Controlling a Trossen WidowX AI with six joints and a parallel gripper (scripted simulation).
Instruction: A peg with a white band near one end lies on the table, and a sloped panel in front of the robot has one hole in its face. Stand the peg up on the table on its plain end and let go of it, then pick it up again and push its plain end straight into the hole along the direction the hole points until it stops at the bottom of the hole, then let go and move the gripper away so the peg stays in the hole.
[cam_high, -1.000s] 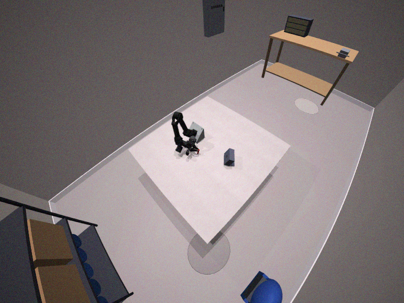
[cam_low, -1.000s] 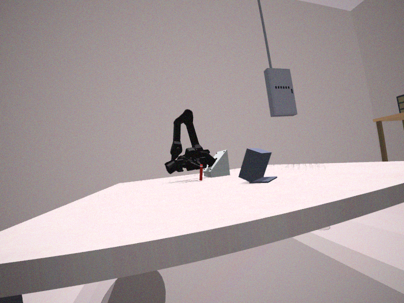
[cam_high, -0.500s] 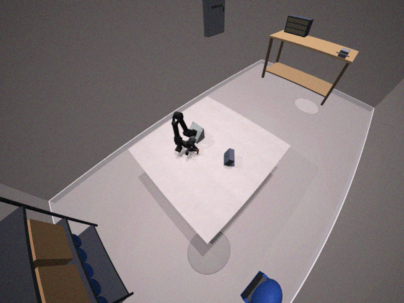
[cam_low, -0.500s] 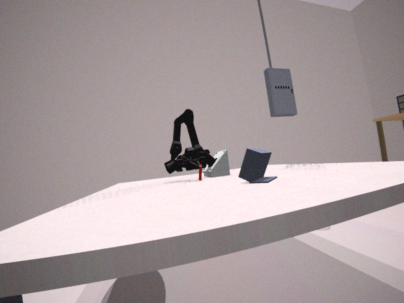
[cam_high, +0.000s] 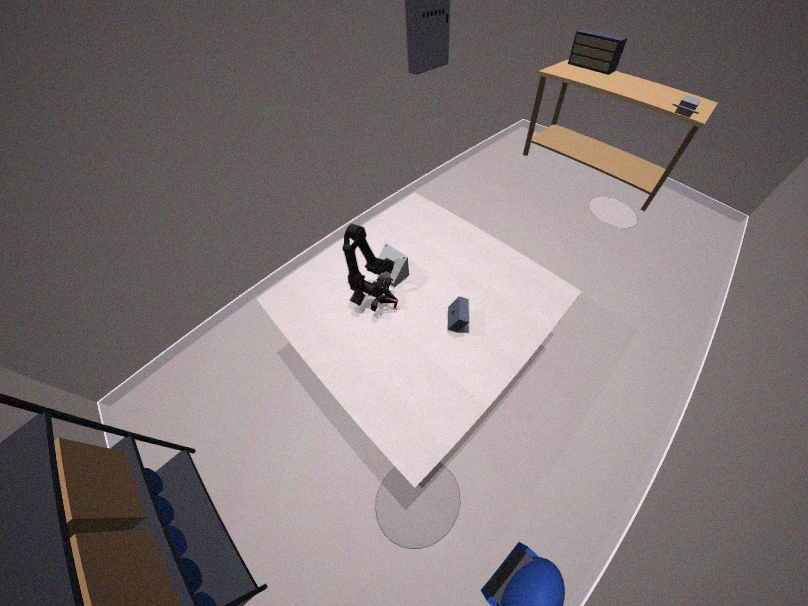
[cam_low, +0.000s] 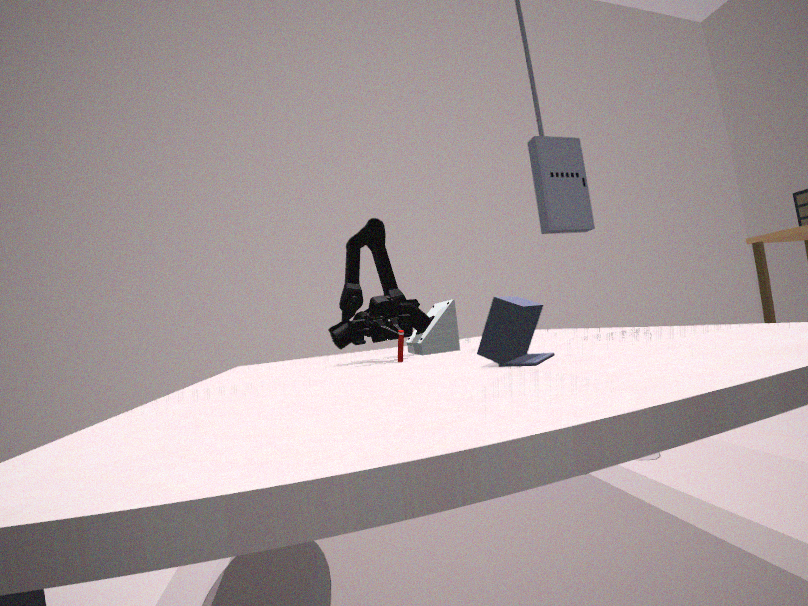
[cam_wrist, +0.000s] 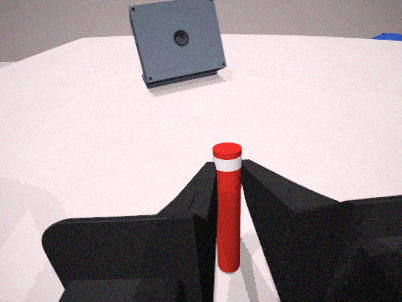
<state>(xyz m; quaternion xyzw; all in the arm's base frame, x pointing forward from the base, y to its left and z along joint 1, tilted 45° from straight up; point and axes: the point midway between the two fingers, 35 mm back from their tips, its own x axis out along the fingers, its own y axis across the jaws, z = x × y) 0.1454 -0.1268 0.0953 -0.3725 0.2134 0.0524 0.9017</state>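
Now: the red peg 10 mm below my gripper tip. From my gripper tip the other things lie so: sloped panel: 290 mm ahead, 120 mm to the left.
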